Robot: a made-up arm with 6 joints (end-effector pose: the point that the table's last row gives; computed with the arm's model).
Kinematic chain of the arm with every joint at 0, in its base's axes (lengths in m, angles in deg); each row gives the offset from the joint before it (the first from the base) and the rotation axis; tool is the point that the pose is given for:
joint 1: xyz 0 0 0.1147 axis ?
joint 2: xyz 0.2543 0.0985 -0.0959 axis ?
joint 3: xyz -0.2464 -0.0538 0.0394 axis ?
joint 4: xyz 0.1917 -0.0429 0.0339 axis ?
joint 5: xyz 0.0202 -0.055 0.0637 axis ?
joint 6: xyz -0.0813 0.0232 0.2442 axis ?
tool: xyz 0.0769 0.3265 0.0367
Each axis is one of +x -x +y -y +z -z.
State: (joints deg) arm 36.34 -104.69 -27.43 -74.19 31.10 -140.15
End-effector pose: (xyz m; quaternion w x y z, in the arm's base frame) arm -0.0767 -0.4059 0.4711 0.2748 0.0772 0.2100 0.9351
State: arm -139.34 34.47 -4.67 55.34 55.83 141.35
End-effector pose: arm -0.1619 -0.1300 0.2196 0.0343 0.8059 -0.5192 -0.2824
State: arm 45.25 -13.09 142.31 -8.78 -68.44 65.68
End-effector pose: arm 0.0889 0.0654 -0.1021 0.0102 -0.2009 0.8496 0.4875
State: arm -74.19 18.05 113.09 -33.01 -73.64 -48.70
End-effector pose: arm -0.7481 0.3668 -0.0092 0.5602 0.2848 -0.7575 0.1767
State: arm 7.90 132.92 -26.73 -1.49 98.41 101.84
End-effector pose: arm 0.1351 0.2289 0.3066 0.5058 0.6256 -0.1433 0.5764
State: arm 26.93 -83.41 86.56 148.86 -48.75 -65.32
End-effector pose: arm 0.8302 -0.4507 -0.2493 0.0964 0.7026 0.5706 -0.4140
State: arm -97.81 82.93 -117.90 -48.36 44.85 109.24
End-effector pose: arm 0.1149 0.5473 0.0626 0.4428 0.6902 0.5721 0.0174
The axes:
joint 1: -y
joint 2: -z
joint 3: +y
joint 4: +x
joint 5: -y
joint 6: -x

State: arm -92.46 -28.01 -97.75 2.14 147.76 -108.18
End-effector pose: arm -0.1008 -0.0613 -0.3682 0.0895 0.2123 -0.7571 0.6113
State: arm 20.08 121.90 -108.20 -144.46 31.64 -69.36
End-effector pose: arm 0.2857 -0.1595 0.2154 0.0036 -0.6521 0.2104 -0.7284
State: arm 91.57 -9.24 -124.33 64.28 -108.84 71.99
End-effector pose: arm 0.0215 -0.1045 -0.0771 0.0514 -0.7139 -0.6637 -0.2172
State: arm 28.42 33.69 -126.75 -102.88 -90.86 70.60
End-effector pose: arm -0.0606 0.2032 0.2250 0.4567 0.1619 0.1928 -0.8532
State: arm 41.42 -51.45 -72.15 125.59 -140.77 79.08
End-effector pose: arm 0.1547 -0.2114 0.4006 0.3999 0.5085 0.3821 -0.6600
